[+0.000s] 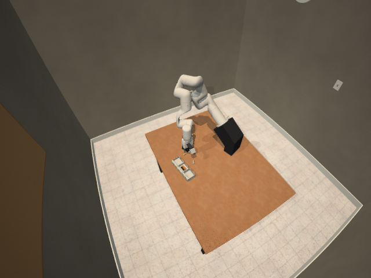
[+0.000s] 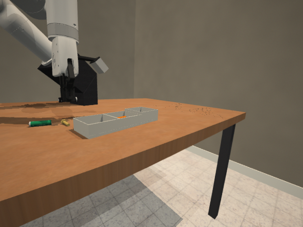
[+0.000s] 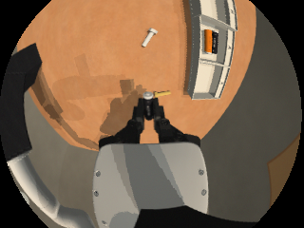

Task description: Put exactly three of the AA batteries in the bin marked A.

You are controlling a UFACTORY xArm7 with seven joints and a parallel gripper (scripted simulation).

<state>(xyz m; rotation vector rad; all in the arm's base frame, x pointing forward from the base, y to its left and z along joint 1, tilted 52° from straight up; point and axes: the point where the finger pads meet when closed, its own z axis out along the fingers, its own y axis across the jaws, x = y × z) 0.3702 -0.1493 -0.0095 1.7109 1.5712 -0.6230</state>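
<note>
My gripper is now 14 cm short of the three-compartment bin, 9 cm to the right of it and 7 cm above it. Round my hand: green battery (8 cm below, 7 cm to the right, 1 cm behind); yellow piece (8 cm below, 2 cm to the right, 2 cm ahead); black AA battery (2 cm below).
</note>
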